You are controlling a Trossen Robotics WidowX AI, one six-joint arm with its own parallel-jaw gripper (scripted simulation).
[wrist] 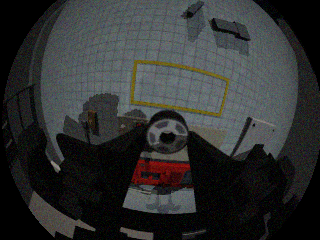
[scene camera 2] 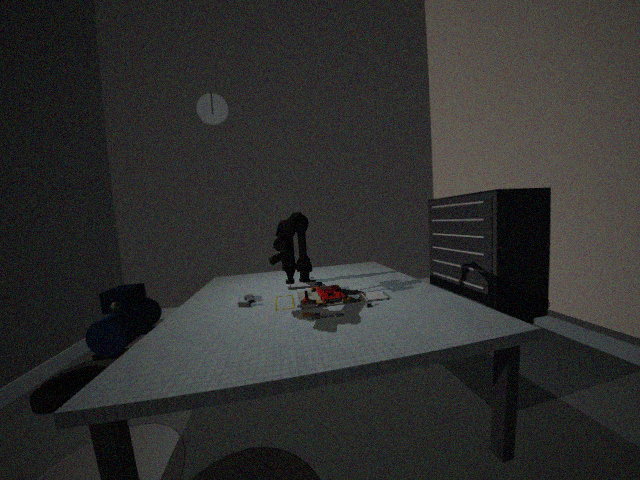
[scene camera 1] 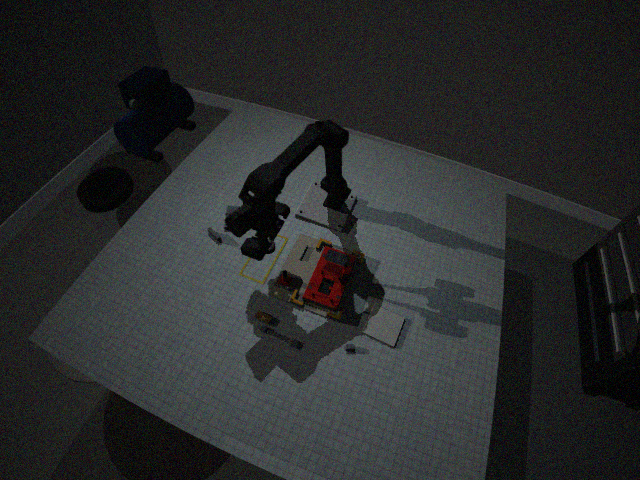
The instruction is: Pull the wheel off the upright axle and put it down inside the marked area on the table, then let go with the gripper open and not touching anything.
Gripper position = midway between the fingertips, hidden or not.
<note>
The gripper [scene camera 1: 268, 246] carries a wheel [wrist: 163, 121]. Also in view: a white plate [scene camera 1: 383, 325].
The gripper is seen too in the wrist view [wrist: 167, 132].
</note>
